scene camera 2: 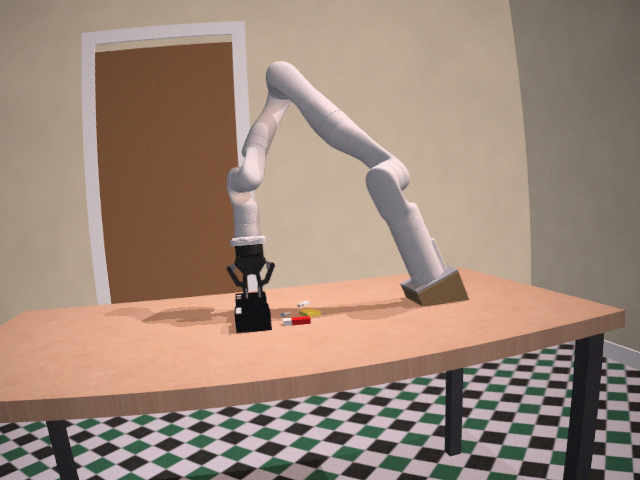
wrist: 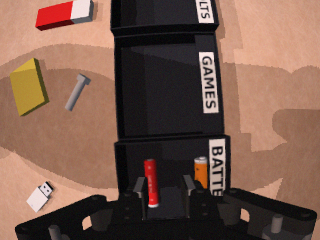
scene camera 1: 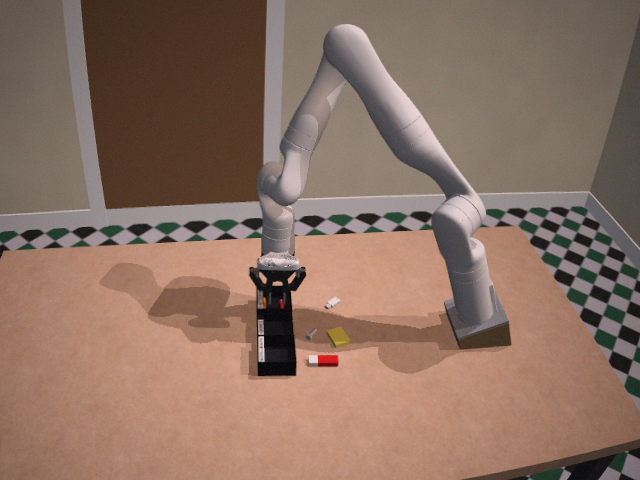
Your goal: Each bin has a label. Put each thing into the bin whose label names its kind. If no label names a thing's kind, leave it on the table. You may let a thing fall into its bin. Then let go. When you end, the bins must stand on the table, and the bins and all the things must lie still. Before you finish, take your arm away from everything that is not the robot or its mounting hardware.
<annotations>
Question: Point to a yellow block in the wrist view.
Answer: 30,93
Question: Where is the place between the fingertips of my gripper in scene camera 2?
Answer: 253,300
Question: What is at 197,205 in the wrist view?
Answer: My gripper.
</annotations>
